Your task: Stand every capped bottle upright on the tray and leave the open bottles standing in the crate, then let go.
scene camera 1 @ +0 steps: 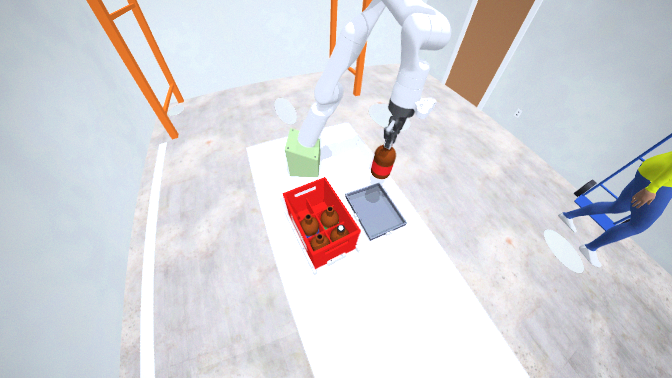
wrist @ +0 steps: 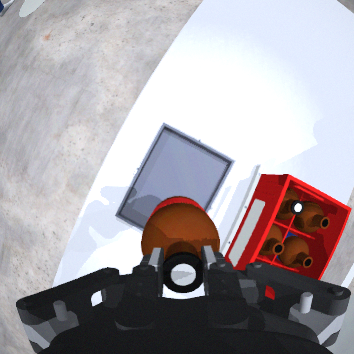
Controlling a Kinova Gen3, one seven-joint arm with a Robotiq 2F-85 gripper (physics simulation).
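Frame: origin at the arm's base, x ahead, y left, z up, level; centimetres.
Where they show: gripper, fingertip midpoint: (scene camera 1: 389, 145) (wrist: 182, 259); arm's base at its link origin: (scene camera 1: 306, 140).
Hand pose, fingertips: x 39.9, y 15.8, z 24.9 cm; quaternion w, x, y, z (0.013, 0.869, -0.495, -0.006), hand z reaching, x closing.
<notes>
Each offset is from my fingertips to the top centre of the thing. "spot": to the spot under its first point. Level surfaces: height alone.
My gripper (scene camera 1: 388, 146) (wrist: 182, 259) is shut on the neck of a brown bottle with a red label {dx -0.4, dy +0.0, dz +2.0 cm} (scene camera 1: 384, 161) (wrist: 180, 227). Its white cap shows between the fingers in the wrist view. The bottle hangs nearly upright above the table, by the tray's edge that lies toward the arm. The grey tray {spot: dx +1.7, dy +2.1, dz -39.6 cm} (scene camera 1: 374, 211) (wrist: 180, 170) holds no bottle. The red crate {dx +1.6, dy -24.8, dz -22.6 cm} (scene camera 1: 354, 239) (wrist: 250, 235) holds a bottle with a white cap {dx +10.1, dy -20.0, dz -23.8 cm} (scene camera 1: 341, 230) (wrist: 297, 207) and three open brown bottles {dx +1.6, dy -29.1, dz -23.8 cm} (scene camera 1: 308, 225) {dx +1.4, dy -20.5, dz -23.8 cm} (scene camera 1: 329, 217) {dx +10.4, dy -28.1, dz -23.8 cm} (scene camera 1: 320, 242), their dark mouths uncovered.
The crate stands close beside the tray on the white table {dz -40.1 cm} (scene camera 1: 380, 300) (wrist: 225, 75). The green arm base (scene camera 1: 303, 162) stands behind the crate. A person in a yellow top (scene camera 1: 657, 172) and a blue hand truck (scene camera 1: 595, 212) are on the floor at the right.
</notes>
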